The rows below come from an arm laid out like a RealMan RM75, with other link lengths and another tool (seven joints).
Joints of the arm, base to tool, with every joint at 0 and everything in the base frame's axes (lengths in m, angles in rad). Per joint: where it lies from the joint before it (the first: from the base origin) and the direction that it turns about. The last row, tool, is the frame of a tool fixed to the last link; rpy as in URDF.
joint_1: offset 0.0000 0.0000 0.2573 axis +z
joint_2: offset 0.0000 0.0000 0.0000 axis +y
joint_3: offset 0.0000 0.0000 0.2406 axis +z
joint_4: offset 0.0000 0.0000 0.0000 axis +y
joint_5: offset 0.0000 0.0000 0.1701 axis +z
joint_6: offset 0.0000 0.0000 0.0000 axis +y
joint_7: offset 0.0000 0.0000 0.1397 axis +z
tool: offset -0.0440 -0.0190 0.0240 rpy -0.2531 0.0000 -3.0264
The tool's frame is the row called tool.
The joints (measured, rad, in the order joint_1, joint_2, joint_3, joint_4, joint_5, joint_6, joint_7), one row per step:
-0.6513, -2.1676, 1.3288, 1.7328, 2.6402, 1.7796, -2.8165
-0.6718, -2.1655, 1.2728, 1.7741, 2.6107, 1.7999, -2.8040
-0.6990, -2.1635, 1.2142, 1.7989, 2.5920, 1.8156, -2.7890
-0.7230, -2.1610, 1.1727, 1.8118, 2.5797, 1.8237, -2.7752
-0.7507, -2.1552, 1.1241, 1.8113, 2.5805, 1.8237, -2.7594
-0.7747, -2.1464, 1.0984, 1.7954, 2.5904, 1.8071, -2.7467
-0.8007, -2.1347, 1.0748, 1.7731, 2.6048, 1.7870, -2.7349
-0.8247, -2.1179, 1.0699, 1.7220, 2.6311, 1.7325, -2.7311
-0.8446, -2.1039, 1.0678, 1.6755, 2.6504, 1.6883, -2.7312
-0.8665, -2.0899, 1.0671, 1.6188, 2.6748, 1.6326, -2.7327
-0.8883, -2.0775, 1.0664, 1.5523, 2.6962, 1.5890, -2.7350
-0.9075, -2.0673, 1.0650, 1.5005, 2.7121, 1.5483, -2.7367
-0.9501, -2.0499, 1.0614, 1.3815, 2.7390, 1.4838, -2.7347
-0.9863, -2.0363, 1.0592, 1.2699, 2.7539, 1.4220, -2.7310
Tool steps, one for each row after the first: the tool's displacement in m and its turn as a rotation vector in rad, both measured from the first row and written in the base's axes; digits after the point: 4 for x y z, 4 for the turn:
0.0102, 0.0044, 0.0085, 0.0251, -0.0409, -0.0336
0.0188, 0.0101, 0.0170, 0.0516, -0.0733, -0.0614
0.0256, 0.0150, 0.0230, 0.0702, -0.0943, -0.0866
0.0300, 0.0223, 0.0307, 0.1008, -0.1091, -0.1014
0.0326, 0.0306, 0.0360, 0.1281, -0.1111, -0.1137
0.0347, 0.0398, 0.0418, 0.1573, -0.1084, -0.1233
0.0344, 0.0529, 0.0456, 0.1968, -0.0981, -0.1226
0.0339, 0.0632, 0.0480, 0.2247, -0.0900, -0.1187
0.0329, 0.0751, 0.0501, 0.2579, -0.0802, -0.1128
0.0297, 0.0844, 0.0498, 0.2727, -0.0675, -0.0951
0.0284, 0.0927, 0.0501, 0.2903, -0.0599, -0.0872
0.0242, 0.1060, 0.0467, 0.2963, -0.0392, -0.0628
0.0201, 0.1165, 0.0413, 0.2952, -0.0256, -0.0424

